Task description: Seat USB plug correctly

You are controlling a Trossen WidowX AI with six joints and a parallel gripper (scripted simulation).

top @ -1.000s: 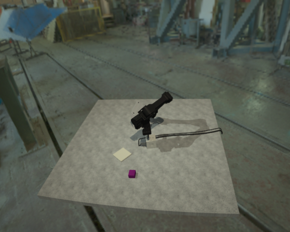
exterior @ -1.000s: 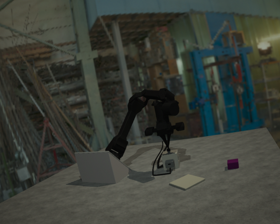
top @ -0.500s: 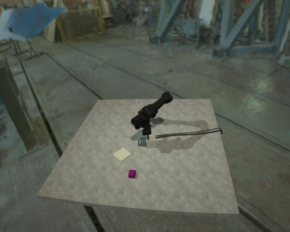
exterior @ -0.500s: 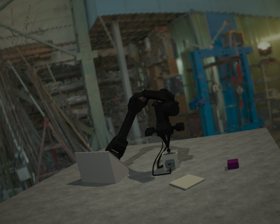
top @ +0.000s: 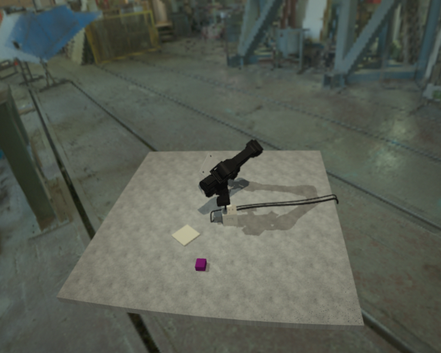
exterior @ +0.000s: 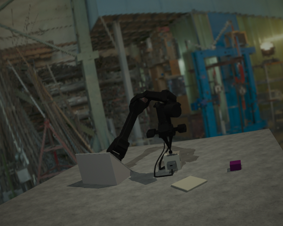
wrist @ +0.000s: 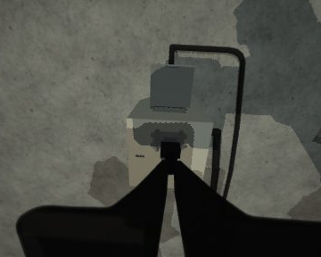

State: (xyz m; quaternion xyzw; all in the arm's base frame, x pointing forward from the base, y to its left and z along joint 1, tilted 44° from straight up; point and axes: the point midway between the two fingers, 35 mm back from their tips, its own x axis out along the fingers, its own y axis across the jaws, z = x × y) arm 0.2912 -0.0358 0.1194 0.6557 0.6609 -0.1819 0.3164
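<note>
Now: gripper tip 2 cm above the black USB plug. The rest, counted from my gripper tip: cream flat tile 12 cm ahead, 20 cm to the right, 11 cm below; then small purple block 31 cm ahead, 8 cm to the right, 10 cm below.
</note>
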